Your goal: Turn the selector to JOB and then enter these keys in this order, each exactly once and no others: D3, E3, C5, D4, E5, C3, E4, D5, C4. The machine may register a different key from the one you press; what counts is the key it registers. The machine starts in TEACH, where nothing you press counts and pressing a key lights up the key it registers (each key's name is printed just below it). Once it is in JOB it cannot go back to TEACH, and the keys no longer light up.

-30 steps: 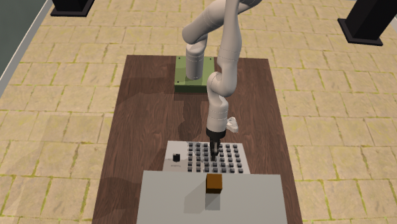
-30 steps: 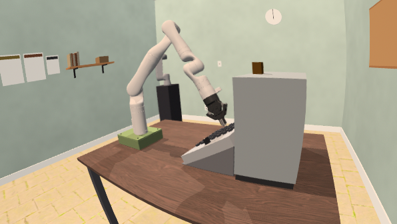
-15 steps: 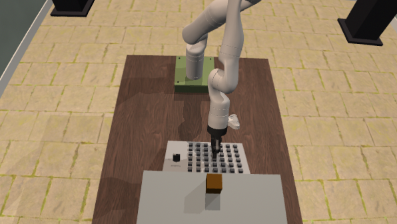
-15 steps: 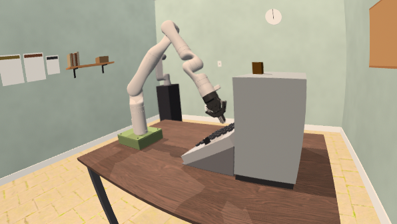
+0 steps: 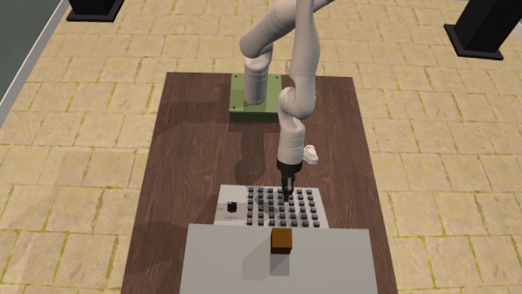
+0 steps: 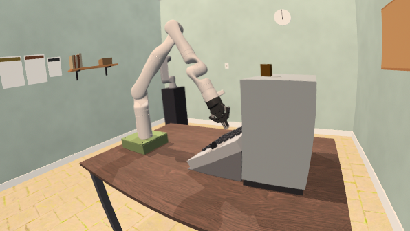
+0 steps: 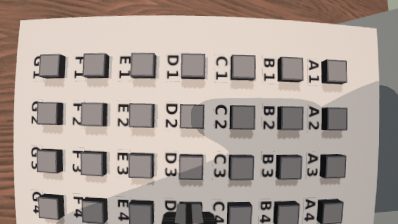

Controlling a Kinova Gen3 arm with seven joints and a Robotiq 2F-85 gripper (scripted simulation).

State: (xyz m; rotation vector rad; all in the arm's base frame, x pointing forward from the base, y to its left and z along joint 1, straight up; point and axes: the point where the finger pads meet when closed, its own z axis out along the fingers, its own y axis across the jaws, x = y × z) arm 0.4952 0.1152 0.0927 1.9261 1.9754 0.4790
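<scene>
My hand is 40 mm above the D4 key, 30 mm short of it and 10 mm to the left of it. The rest, counted from my hand: D3 key 40 mm below, 30 mm to the left, 20 mm ahead; then E4 key 60 mm below, 10 mm to the right; then C4 key 50 mm ahead, 30 mm below, 10 mm to the right.
</scene>
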